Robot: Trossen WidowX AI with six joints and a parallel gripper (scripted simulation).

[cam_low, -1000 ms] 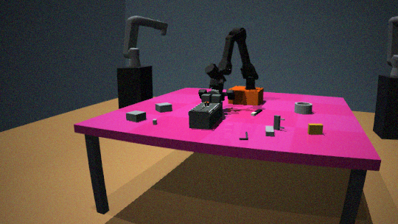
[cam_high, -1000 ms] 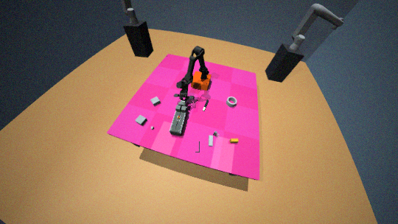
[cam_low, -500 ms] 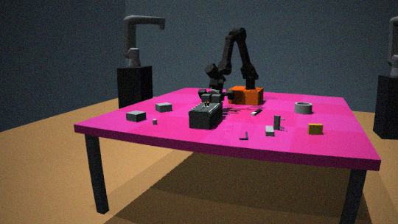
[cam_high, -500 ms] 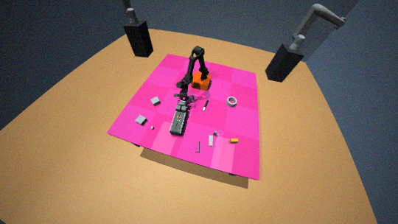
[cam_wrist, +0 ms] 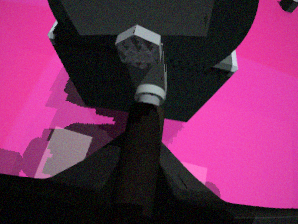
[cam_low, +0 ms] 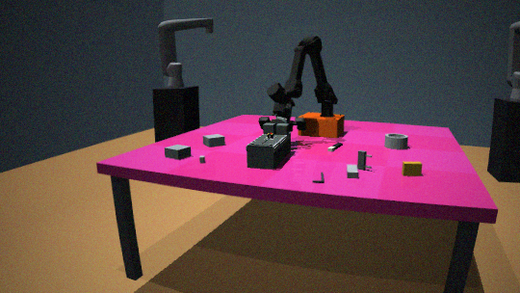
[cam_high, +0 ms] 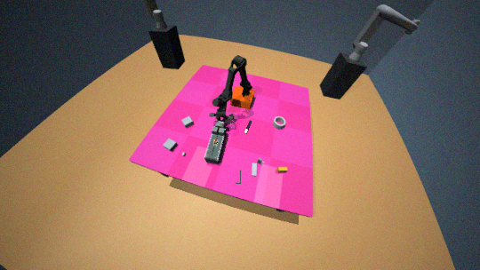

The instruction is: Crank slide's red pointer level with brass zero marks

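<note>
The dark crank handle lies 3 cm above my gripper tip and 2 cm behind it. Round my gripper tip: small cube (27 cm ahead, 21 cm to the right, 2 cm below); then black-and-white stick (21 cm to the left, 5 cm behind, 2 cm below); then red pointer (15 cm ahead, 5 cm above).
</note>
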